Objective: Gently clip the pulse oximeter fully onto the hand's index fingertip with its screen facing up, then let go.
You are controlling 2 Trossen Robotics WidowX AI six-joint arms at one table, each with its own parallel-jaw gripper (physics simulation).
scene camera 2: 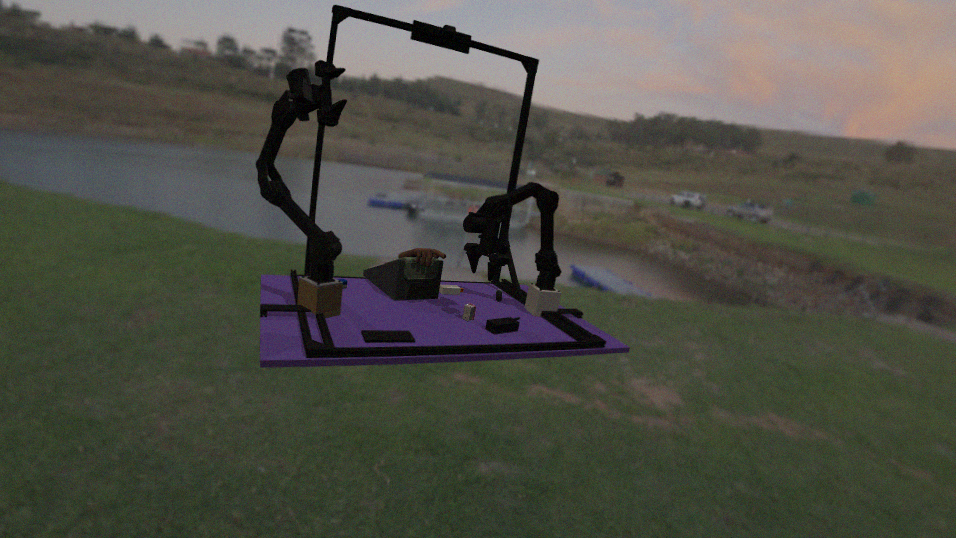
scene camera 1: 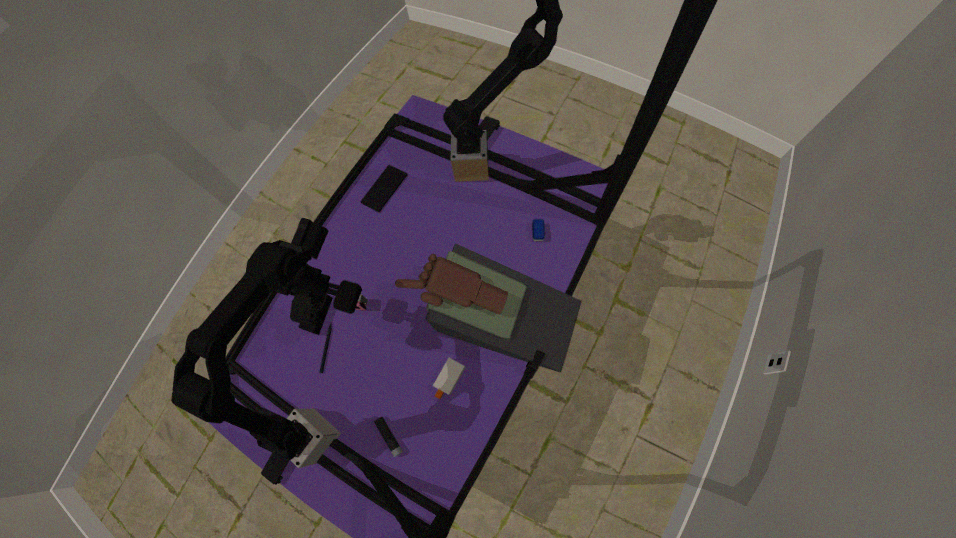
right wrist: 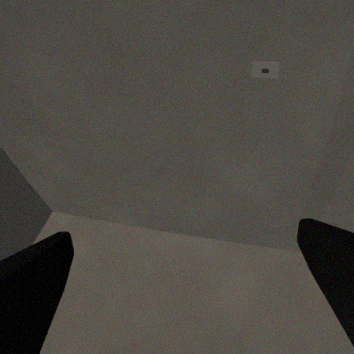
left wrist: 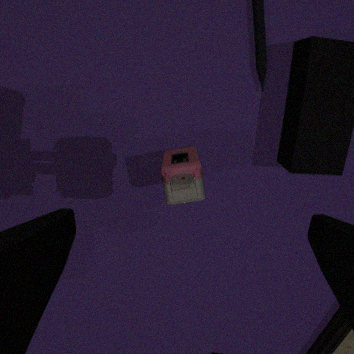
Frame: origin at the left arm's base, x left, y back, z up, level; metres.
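Seen in the pictures: left gripper, fingertip midpoint: [scene camera 2: 481,276] [scene camera 1: 335,298] [left wrist: 194,223]; right gripper, fingertip midpoint: [scene camera 2: 345,84] [right wrist: 186,236]; left arm's base at its link origin: [scene camera 2: 545,287] [scene camera 1: 296,438]; right arm's base at its link origin: [scene camera 2: 321,279] [scene camera 1: 468,144].
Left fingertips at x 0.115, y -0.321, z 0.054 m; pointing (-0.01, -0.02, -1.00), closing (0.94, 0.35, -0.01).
Note:
Pixels of each thing's middle, then the offset from my left fingertips to it. "spot": a spot on its surface instead.
- pulse oximeter at the middle of its body: [left wrist: 182,172] [scene camera 1: 358,302] [scene camera 2: 469,312] dx +0.008, dy -0.025, dz -0.131 m
- black box at the middle of its body: [left wrist: 319,108] [scene camera 1: 315,312] [scene camera 2: 502,325] dx +0.097, dy +0.072, dz -0.142 m
- dark pen at the middle of its body: [left wrist: 257,5] [scene camera 1: 326,347] dx +0.013, dy +0.125, dz -0.155 m
- white block with an orange end, body centre: [scene camera 1: 447,379] [scene camera 2: 451,289] dx -0.302, dy -0.008, dz -0.145 m
- dark cylinder at the middle of its body: [scene camera 1: 388,436] dx -0.269, dy +0.194, dz -0.146 m
- blue item at the middle of its body: [scene camera 1: 538,230] dx -0.263, dy -0.470, dz -0.143 m
- flat black slab at the middle of its body: [scene camera 2: 388,336] [scene camera 1: 384,187] dx +0.197, dy -0.336, dz -0.155 m
- grey wedge at a spot on its surface: [scene camera 1: 549,327] spot: dx -0.433, dy -0.254, dz -0.110 m
The pulse oximeter [left wrist: 183,188] [scene camera 2: 469,311], a small pink and whitish block with a dark window, stands on the purple table; in scene camera 1 it is partly hidden behind a left finger. My left gripper [left wrist: 194,223] [scene camera 2: 484,269] is open above it; in the left wrist view the oximeter is ahead of and between the fingertips, with nothing gripped. The brown hand [scene camera 1: 454,279] [scene camera 2: 419,254] rests on a padded wedge, its index finger [scene camera 1: 409,283] pointing out to the left in scene camera 1. My right gripper [scene camera 2: 341,86] [right wrist: 186,236] is open and empty, raised high, facing a wall.
A black box [left wrist: 317,107] [scene camera 2: 502,325] and a dark pen [scene camera 1: 325,349] [left wrist: 259,45] lie near the oximeter. A white block with an orange end [scene camera 1: 448,376], a dark cylinder [scene camera 1: 387,436], a blue item [scene camera 1: 538,229] and a flat black slab [scene camera 1: 384,188] lie elsewhere. The grey wedge [scene camera 1: 549,327] bears the hand.

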